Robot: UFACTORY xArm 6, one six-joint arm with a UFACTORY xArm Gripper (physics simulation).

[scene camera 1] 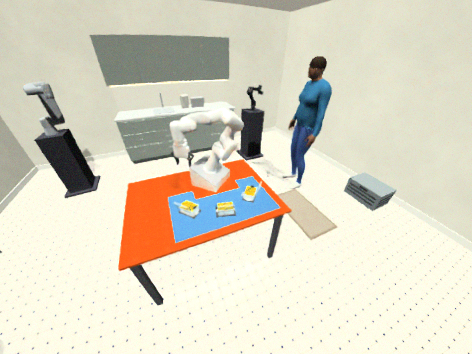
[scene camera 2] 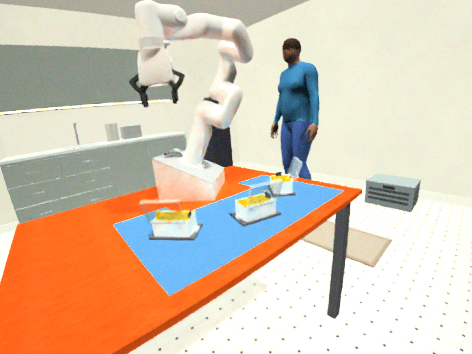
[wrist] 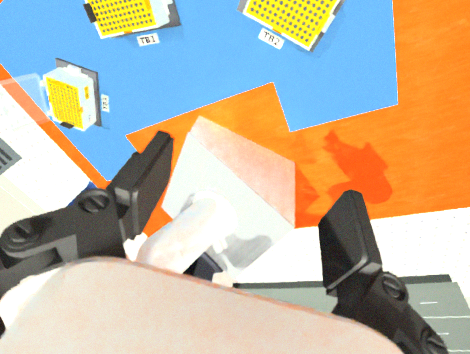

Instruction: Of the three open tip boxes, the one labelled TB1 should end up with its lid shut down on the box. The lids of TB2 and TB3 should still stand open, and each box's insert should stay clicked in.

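Frame: origin at the arm's base, x ahead, y left, z up, level; centimetres.
Seen in the pictures: gripper, between the fingertips: (scene camera 1: 184,164) (scene camera 2: 160,105) (wrist: 253,182); arm's base, origin of its link: (scene camera 1: 209,169) (scene camera 2: 191,164) (wrist: 215,212).
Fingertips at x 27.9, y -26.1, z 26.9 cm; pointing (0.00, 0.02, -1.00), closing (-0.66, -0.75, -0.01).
Observation:
Offsets run from my fingertips to a thing's middle. "*": to the spot under its first point. Level surfaces: height alone.
TB1 @(* dy +20.2, dx +22.1, dz -32.8 cm) (scene camera 1: 225,210) (scene camera 2: 256,212) (wrist: 127,17) is the middle white box, with a yellow insert in it; its clear lid @(* dy +18.5, dx +23.2, dz -28.4 cm) (scene camera 2: 262,189) stands open. TB2 @(* dy -3.9, dx +12.1, dz -30.3 cm) (scene camera 1: 189,209) (scene camera 2: 175,228) (wrist: 295,19) is at the mat's left in the scene views, its clear lid open. TB3 @(dy +50.2, dx +7.7, dz -34.6 cm) (scene camera 1: 249,193) (scene camera 2: 282,186) (wrist: 70,101) is at the mat's right there; its clear lid (scene camera 2: 295,167) (wrist: 29,92) leans open outward. Its label is blurred. Yellow inserts show in all three; whether they are clicked in is too small to tell. My gripper (scene camera 1: 184,161) (scene camera 2: 160,103) (wrist: 253,182) is open and empty, high above the table's back, away from the boxes.
The boxes stand on a blue mat @(dz -41.1 cm) (scene camera 1: 195,231) (scene camera 2: 200,260) (wrist: 210,60) on the orange table @(dz -41.4 cm) (scene camera 1: 145,220) (scene camera 2: 60,260) (wrist: 425,150). The arm's base (scene camera 1: 209,177) (scene camera 2: 187,182) (wrist: 250,170) stands behind the mat. A person (scene camera 1: 312,107) (scene camera 2: 297,100) stands beyond the table's right side.

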